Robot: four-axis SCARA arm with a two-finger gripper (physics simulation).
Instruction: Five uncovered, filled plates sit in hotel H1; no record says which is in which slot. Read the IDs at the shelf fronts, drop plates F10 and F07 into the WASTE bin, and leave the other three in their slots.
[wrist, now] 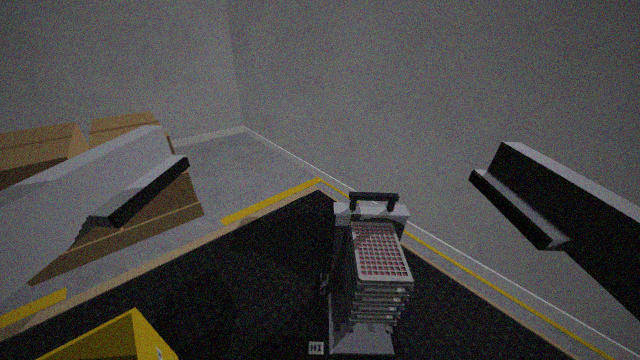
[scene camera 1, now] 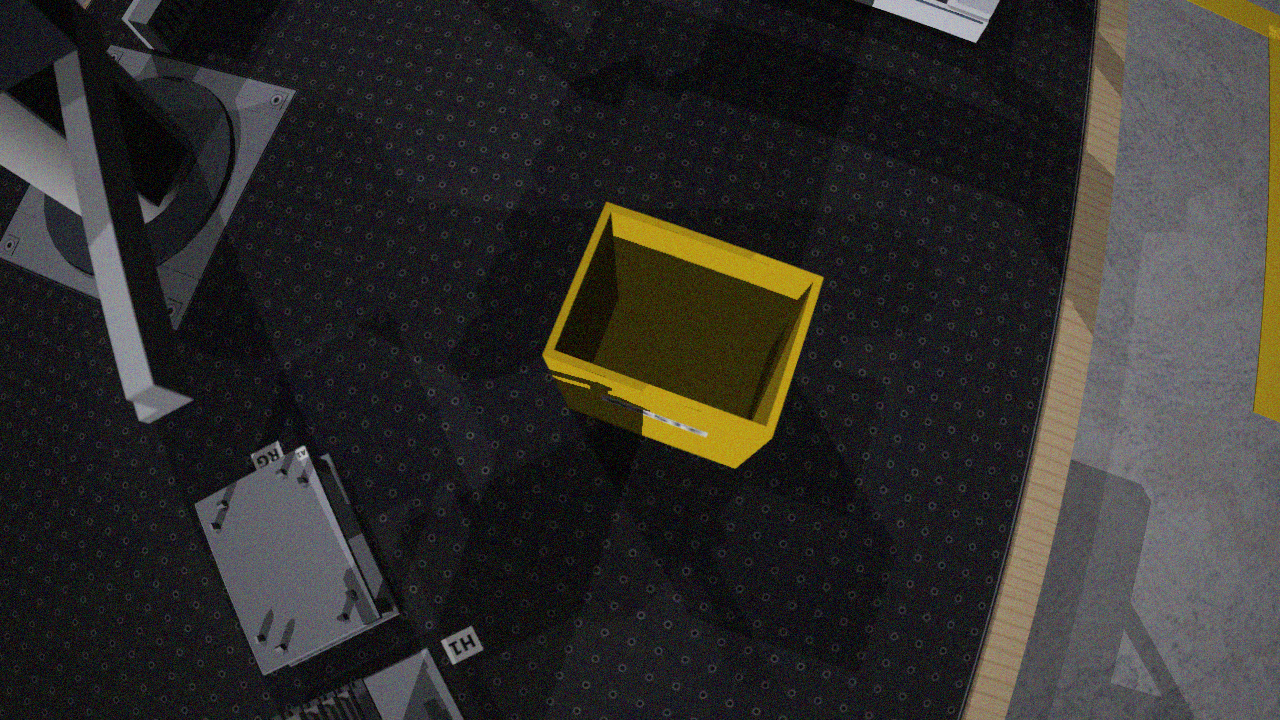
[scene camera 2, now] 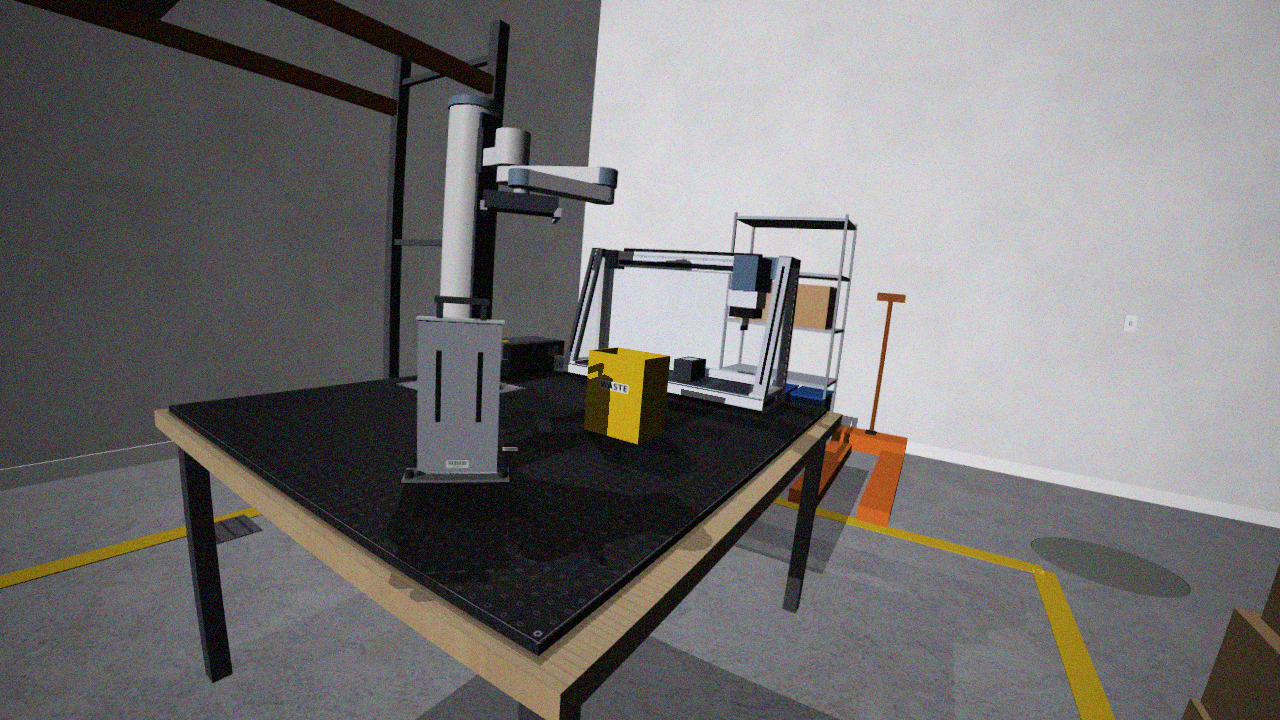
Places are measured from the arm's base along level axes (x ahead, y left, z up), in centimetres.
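Where they show: gripper, fingertip midpoint: (wrist: pixel 329 152) (scene camera 2: pixel 521 208); arm's base, origin of the base link: (scene camera 1: pixel 143 178).
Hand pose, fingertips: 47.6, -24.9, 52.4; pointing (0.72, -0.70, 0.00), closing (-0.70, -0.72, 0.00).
Each offset is from my fingertips to the centre of the thing, as dx, dy, dz. "spot": to the spot under its first point.
Hotel H1 @(+7.4, -20.7, -35.1) (scene camera 1: pixel 402 694) (scene camera 2: pixel 458 394) (wrist: pixel 365 345) stands on the table, with its H1 tag @(spot: +7.0, -6.7, -51.2) (scene camera 1: pixel 461 642) (wrist: pixel 316 348) beside it. In the wrist view, an uncovered top plate @(+4.5, -17.9, -25.3) (wrist: pixel 380 252) shows reddish wells, with several shelf or plate edges stacked below it. The shelf-front IDs are too small and blurred to read. The yellow WASTE bin @(+17.0, +22.3, -41.2) (scene camera 1: pixel 742 438) (scene camera 2: pixel 626 411) (wrist: pixel 150 332) stands upright near the hotel, and no plate shows inside it in scene camera 1. My gripper (scene camera 2: pixel 520 213) (wrist: pixel 329 152) is open and empty, high above the table; one finger shows at the left of scene camera 1.
A grey platform @(-9.2, -5.1, -47.7) (scene camera 1: pixel 277 564) with short pegs, tagged RG @(-16.9, +2.1, -51.2) (scene camera 1: pixel 266 457), stands beside the hotel. The arm's base plate (scene camera 1: pixel 259 111) is at upper left. A white-footed gantry machine (scene camera 2: pixel 781 335) and a black box @(spot: -51.0, +61.1, -44.4) (scene camera 2: pixel 532 355) stand behind the bin. The table has a wooden edge (scene camera 1: pixel 1042 483).
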